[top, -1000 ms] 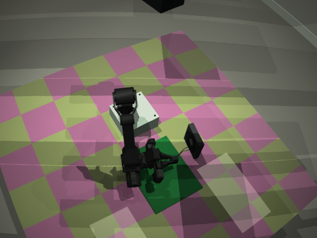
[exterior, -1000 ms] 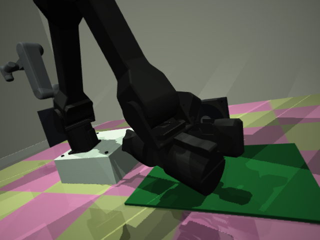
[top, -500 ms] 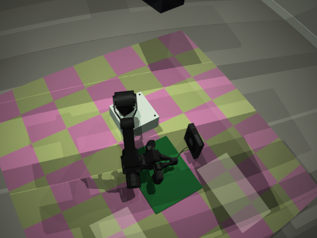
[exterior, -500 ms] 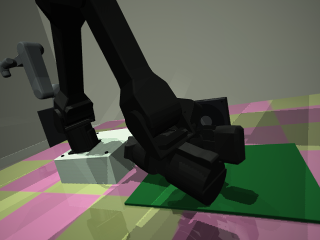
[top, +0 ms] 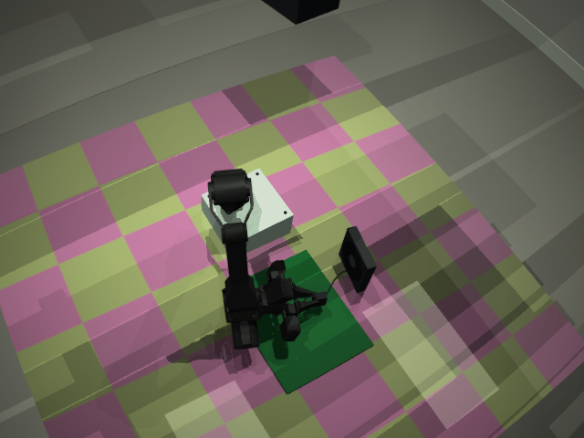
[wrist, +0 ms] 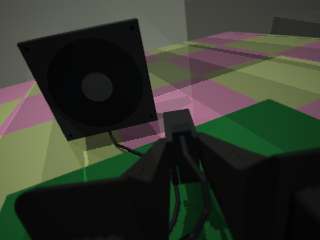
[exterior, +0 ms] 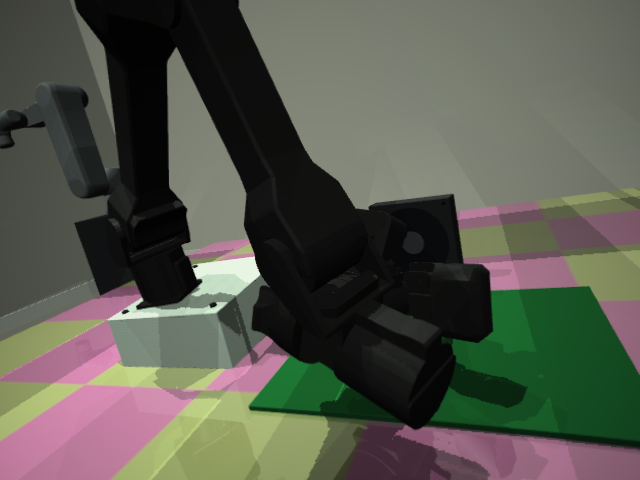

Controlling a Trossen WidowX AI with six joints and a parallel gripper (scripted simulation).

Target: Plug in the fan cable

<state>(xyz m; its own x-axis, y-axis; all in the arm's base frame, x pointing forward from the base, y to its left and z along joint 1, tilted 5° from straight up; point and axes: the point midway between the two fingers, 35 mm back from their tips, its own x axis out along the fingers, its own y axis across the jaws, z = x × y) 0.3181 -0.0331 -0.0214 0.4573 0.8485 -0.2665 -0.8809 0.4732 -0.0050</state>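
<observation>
The green board is 50 mm to the right of my gripper tip and 60 mm below it. Round my gripper tip: dark fan plug 10 mm below; then black square fan 20 mm behind, 130 mm to the left, 10 mm above.
</observation>
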